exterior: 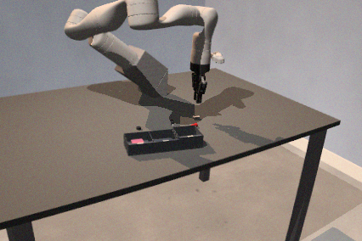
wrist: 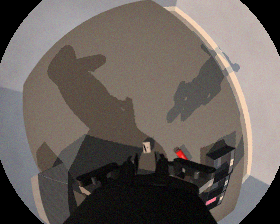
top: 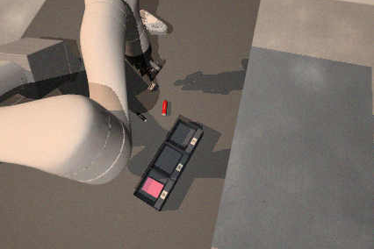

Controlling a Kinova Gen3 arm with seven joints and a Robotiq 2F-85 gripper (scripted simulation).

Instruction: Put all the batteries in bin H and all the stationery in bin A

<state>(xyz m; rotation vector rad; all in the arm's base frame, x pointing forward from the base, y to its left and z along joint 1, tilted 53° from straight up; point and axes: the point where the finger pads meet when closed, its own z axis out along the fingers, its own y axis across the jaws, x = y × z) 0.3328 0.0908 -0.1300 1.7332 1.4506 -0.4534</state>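
My gripper is now 8 cm above the small white thing. The rest, counted from my hand: dark round thing 25 cm to the right, 9 cm below; three joined bins 15 cm ahead, 22 cm to the right, 7 cm below; red battery 7 cm ahead, 6 cm to the right, 9 cm below.
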